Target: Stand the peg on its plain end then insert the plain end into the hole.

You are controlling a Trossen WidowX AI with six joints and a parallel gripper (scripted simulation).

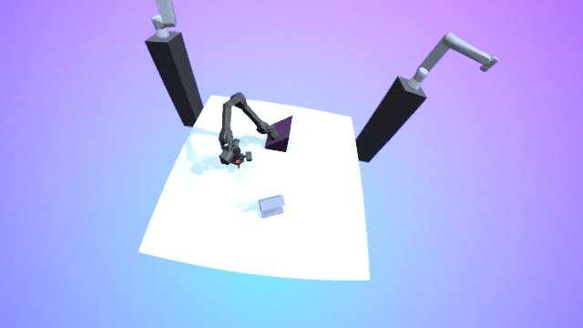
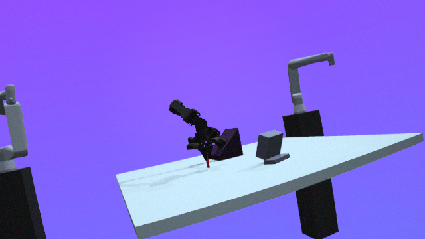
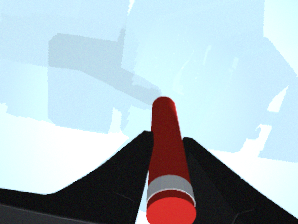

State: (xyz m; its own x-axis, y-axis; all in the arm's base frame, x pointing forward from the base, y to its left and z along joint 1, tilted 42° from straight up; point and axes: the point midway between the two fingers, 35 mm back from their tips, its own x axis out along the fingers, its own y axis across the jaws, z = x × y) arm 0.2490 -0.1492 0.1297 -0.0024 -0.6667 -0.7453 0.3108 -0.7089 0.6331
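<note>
The grey sloped panel lies 220 mm ahead of my gripper tip, 250 mm to the left of it and 30 mm above it. From my gripper tip the other things lie so: low foot: 240 mm ahead, 260 mm to the left, 40 mm below; red peg: 20 mm above.
</note>
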